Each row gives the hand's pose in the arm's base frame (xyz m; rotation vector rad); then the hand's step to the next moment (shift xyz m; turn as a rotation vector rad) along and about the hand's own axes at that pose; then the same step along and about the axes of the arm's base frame.
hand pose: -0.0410 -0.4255 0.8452 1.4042 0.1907 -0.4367
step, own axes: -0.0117 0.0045 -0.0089 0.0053 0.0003 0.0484
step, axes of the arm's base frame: -0.0077 0.0113 0.0071 -0.0012 -0.0483 0.0063
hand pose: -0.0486 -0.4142 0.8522 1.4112 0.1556 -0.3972
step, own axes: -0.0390 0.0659 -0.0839 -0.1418 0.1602 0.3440
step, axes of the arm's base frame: -0.0016 0.0960 0.0607 -0.1175 -0.2945 0.2522
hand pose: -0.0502 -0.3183 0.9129 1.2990 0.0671 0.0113
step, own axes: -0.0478 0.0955 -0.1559 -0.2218 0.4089 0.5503
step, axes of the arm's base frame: -0.0536 0.1734 0.0524 -0.1785 -0.4298 0.5501
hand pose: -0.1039 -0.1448 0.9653 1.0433 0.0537 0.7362
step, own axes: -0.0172 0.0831 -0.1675 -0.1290 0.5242 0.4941
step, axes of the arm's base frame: -0.1197 0.1422 -0.0266 -0.1895 -0.3000 0.6400
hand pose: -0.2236 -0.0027 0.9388 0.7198 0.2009 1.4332
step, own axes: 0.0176 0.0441 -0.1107 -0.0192 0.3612 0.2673
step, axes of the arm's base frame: -0.0931 0.0518 -0.0562 -0.1586 -0.1168 0.4043
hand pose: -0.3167 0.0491 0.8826 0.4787 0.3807 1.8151
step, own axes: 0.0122 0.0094 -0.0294 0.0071 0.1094 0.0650
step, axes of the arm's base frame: -0.0257 0.0085 -0.0192 -0.0594 -0.0233 0.1104
